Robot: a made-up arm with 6 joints.
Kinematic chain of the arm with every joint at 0, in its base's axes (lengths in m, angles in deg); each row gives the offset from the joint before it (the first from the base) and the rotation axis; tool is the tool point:
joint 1: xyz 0 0 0.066 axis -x
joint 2: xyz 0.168 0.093 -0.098 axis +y
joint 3: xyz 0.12 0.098 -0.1 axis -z
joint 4: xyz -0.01 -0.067 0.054 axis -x
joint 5: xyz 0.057 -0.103 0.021 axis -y
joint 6: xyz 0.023 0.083 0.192 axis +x
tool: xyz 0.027 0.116 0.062
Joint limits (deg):
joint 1: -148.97..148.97
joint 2: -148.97..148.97
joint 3: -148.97..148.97
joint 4: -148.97..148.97
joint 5: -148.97..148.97
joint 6: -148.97..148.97
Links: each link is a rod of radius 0.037 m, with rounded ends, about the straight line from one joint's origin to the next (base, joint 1, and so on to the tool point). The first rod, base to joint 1, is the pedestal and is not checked.
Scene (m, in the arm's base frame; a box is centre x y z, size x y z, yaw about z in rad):
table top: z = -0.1
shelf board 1: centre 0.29 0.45 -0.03 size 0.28 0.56 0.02 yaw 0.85
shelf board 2: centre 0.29 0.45 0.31 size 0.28 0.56 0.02 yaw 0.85
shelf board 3: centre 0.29 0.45 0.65 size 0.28 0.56 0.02 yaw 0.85
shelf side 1: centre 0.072 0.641 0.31 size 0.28 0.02 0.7 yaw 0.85
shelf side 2: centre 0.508 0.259 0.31 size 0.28 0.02 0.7 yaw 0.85
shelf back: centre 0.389 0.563 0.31 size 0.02 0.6 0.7 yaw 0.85
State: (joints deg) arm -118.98 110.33 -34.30 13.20 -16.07 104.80
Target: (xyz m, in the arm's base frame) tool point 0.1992 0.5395 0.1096
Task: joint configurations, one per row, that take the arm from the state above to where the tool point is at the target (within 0.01 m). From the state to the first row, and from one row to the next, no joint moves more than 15 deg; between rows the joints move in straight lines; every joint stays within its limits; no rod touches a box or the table.
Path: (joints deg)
1: -129.66 121.86 -29.21 12.64 -5.73 112.22
2: -140.33 133.38 -24.12 12.07 4.61 119.65
3: -132.49 138.58 -16.29 -0.25 0.58 128.38
4: -124.65 143.77 -8.47 -12.56 -3.45 137.11
5: -116.80 148.97 -0.64 -24.88 -7.48 145.84
6: -106.01 137.84 -9.12 -17.80 -11.64 133.31
7: -95.21 126.72 -17.60 -10.71 -15.79 120.77
8: -84.41 115.59 -26.07 -3.63 -19.95 108.24

